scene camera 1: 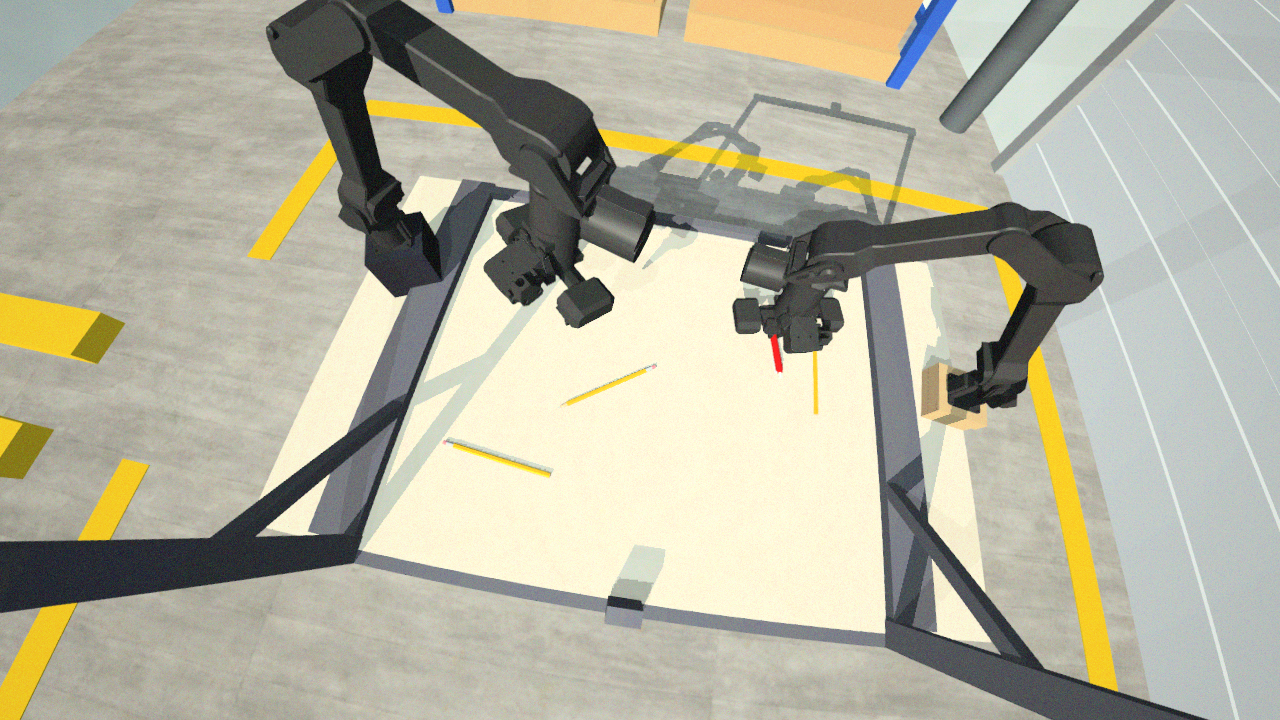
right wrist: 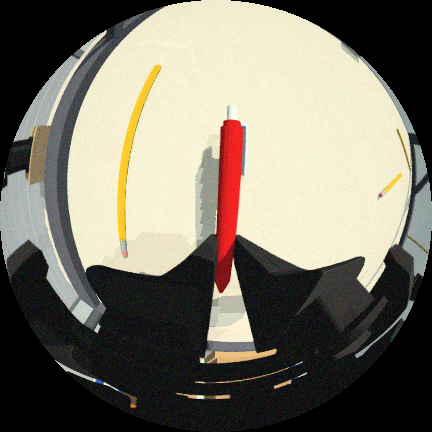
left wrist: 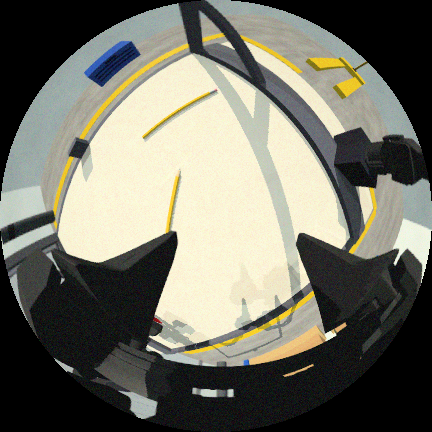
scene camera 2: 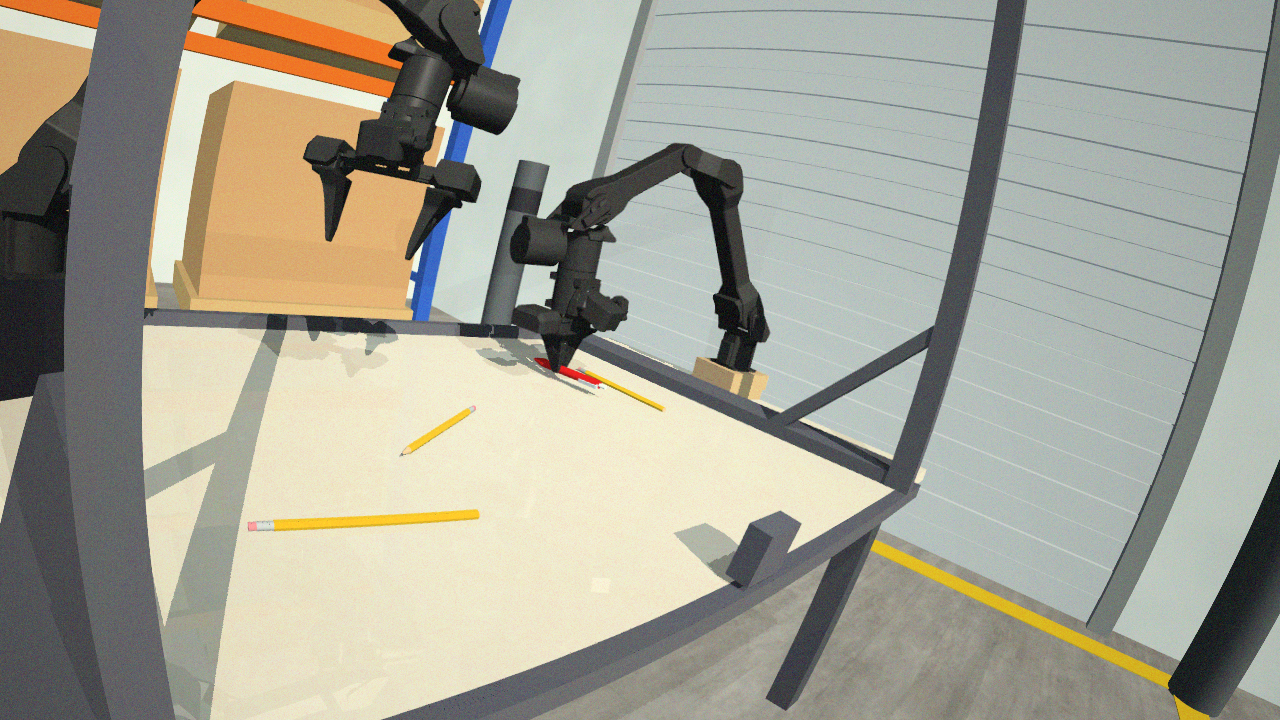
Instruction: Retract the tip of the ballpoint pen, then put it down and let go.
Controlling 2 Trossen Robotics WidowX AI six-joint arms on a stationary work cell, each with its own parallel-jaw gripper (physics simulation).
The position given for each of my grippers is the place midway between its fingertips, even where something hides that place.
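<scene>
My left gripper (scene camera 2: 366,250) is empty-handed: it is open and holds nothing, and I see the same gripper (scene camera 1: 550,300) (left wrist: 240,238) from elsewhere too. My right gripper (scene camera 2: 558,371) (scene camera 1: 772,336) (right wrist: 224,240) is visible as well. I can see a red ballpoint pen (right wrist: 233,134). A tan block (scene camera 1: 934,397) (right wrist: 35,173) (scene camera 2: 749,385) is here too, and so is a dark frame (scene camera 2: 56,663). The scene also has a small block (scene camera 2: 766,541).
</scene>
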